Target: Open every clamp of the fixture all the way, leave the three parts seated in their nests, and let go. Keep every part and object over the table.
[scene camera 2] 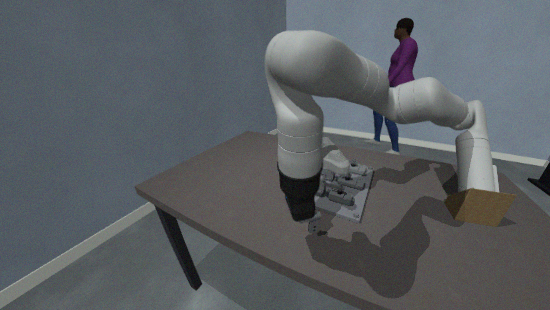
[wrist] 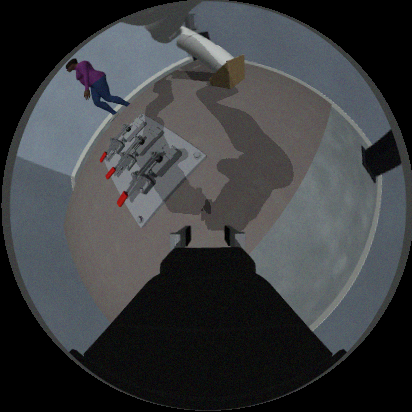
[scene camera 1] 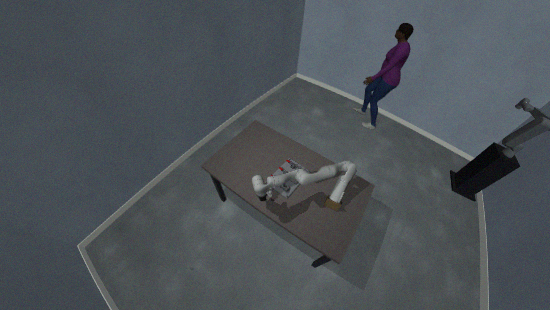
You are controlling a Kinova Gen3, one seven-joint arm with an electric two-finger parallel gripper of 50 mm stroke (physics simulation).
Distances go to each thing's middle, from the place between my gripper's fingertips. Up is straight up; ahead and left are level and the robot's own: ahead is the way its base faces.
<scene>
The fixture plate (scene camera 2: 323,204) is 40 mm behind my hand, 300 mm to the right of it and 60 mm below it.
</scene>
